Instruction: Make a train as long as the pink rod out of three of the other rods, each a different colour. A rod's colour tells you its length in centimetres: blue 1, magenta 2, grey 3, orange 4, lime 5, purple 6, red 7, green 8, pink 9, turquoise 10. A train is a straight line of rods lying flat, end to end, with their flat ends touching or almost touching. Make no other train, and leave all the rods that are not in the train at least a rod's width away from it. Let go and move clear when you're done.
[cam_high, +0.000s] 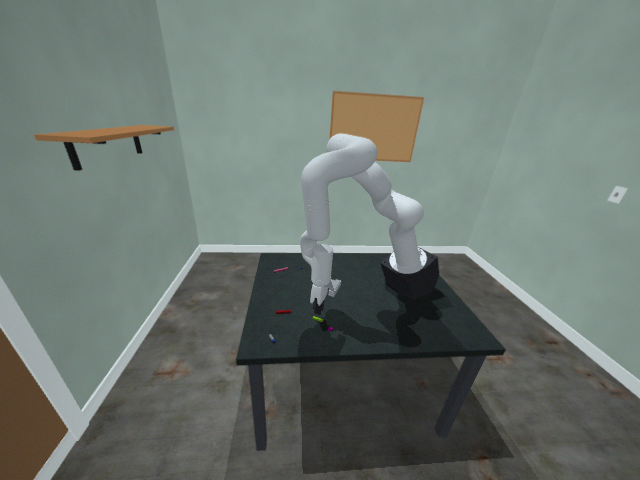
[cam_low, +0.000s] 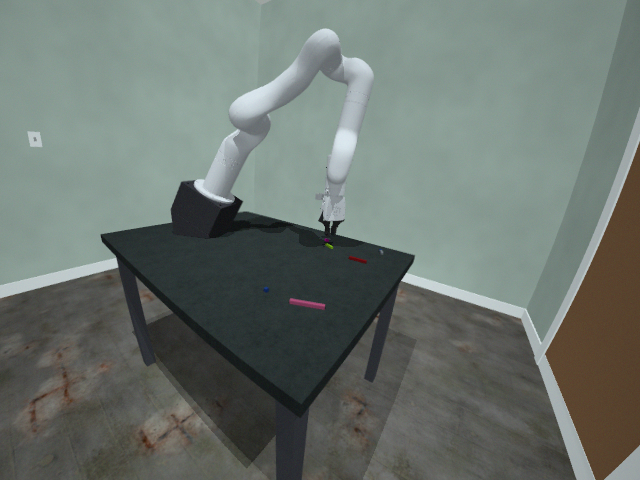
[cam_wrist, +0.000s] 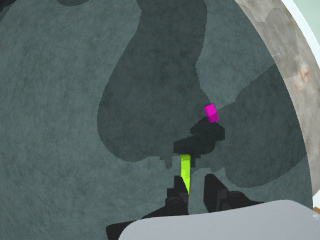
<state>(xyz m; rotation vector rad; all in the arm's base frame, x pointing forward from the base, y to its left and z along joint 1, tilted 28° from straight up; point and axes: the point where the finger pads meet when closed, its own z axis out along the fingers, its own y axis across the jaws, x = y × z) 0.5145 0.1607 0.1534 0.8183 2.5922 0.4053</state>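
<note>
Right now my hand is 70 mm above the lime rod. Round my hand: red rod: 160 mm ahead, 70 mm to the right, 70 mm below; then grey rod: 220 mm ahead, 80 mm to the left, 70 mm below; then short magenta rod: 70 mm to the left, 70 mm below, 40 mm behind.
</note>
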